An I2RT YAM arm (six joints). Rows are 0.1 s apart.
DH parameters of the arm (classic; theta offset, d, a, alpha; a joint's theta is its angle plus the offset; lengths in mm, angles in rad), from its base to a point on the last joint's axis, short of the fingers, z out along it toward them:
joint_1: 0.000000 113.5 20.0 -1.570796
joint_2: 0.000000 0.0 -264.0 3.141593
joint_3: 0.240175 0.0 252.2 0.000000
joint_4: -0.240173 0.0 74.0 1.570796
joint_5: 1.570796 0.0 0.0 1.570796
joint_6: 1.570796 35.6 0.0 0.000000
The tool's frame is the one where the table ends.
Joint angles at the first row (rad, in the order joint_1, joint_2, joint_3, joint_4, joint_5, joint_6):
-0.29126 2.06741 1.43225 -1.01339 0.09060 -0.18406
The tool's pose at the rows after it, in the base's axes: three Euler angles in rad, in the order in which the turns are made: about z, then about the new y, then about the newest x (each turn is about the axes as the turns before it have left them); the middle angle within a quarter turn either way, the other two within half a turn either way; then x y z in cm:
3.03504 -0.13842 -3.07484 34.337 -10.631 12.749
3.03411 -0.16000 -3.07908 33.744 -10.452 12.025
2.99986 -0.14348 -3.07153 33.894 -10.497 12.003
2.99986 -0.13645 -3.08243 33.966 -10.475 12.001
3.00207 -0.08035 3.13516 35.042 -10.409 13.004
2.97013 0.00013 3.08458 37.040 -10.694 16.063
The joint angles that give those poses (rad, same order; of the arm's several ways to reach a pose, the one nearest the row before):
-0.29125 2.06739 1.37806 -1.00537 0.09098 -0.18368
-0.29125 2.06742 1.34453 -0.99393 0.09060 -0.18215
-0.29126 2.06741 1.34450 -0.97943 0.09060 -0.14859
-0.29126 2.06742 1.34492 -0.97449 0.07878 -0.14859
-0.28820 2.06700 1.39141 -0.97562 0.00553 -0.14820
-0.28630 2.06663 1.52228 -1.03286 -0.05665 -0.11502

